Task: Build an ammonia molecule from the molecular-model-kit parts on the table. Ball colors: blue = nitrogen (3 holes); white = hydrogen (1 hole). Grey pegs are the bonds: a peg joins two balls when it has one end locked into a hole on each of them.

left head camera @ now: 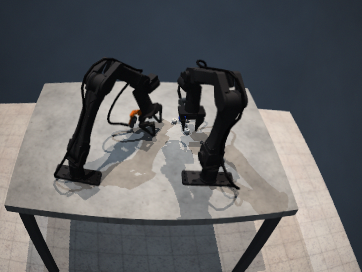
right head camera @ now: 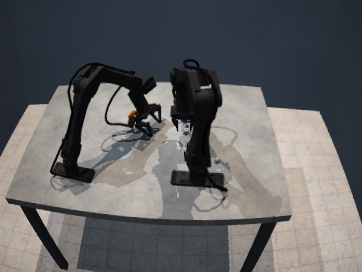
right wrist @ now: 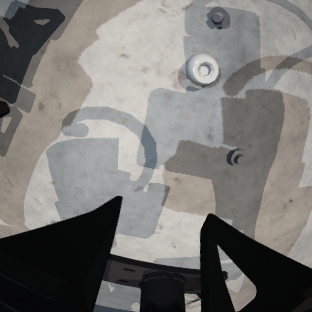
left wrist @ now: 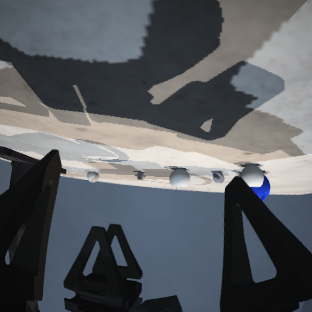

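My left gripper (left head camera: 159,128) (right head camera: 156,128) (left wrist: 149,170) is open and empty, low over the table. My right gripper (left head camera: 192,128) (right wrist: 163,214) is partly open and empty, above the table. The blue ball (right head camera: 184,120) (left wrist: 263,187) is partly hidden, by my right gripper in the head views and by a white ball (left wrist: 252,176) in the left wrist view. Another white ball (left wrist: 180,178) rests on the table. A white ball (right wrist: 202,70) shows its hole facing up. A third white ball (right head camera: 217,161) (left wrist: 93,176) lies apart. Two grey pegs (right wrist: 218,17) (right wrist: 236,157) stand on the table.
The grey table (left head camera: 125,197) (right head camera: 125,200) carries both arm bases. An orange part (left head camera: 134,114) (right head camera: 132,114) shows beside my left gripper. My right arm stands over the ball area and hides part of it in both head views. Arm shadows cross the table.
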